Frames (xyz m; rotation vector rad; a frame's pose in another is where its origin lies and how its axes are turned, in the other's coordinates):
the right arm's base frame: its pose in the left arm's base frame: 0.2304 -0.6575 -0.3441 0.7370 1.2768 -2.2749
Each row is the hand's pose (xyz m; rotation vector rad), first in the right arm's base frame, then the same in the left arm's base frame.
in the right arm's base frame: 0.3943 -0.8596 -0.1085 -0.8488 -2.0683 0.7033
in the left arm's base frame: -0.5577 -0.1880 -0.0897 -1.0999 0.4444 -0.6973
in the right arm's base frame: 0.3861 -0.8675 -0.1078 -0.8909 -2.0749 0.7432
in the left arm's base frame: -0.5562 -0.1839 -0.0791 -1.0918 0.4459 -0.6452
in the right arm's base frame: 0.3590 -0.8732 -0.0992 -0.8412 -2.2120 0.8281
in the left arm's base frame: -0.5409 -0.1858 -0.0546 -1.1352 0.3060 -0.5687
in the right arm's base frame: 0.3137 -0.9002 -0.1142 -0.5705 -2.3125 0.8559
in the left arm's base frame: -0.5186 -0.1548 -0.0152 -1.1470 0.0919 -0.6683
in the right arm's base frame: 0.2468 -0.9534 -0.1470 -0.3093 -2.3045 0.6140
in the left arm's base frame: -0.4910 -0.0935 0.0469 -1.2252 0.0215 -0.9445
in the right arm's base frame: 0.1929 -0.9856 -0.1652 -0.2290 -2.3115 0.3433
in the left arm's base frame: -0.4645 -0.0563 0.0937 -1.3689 0.0496 -1.1148
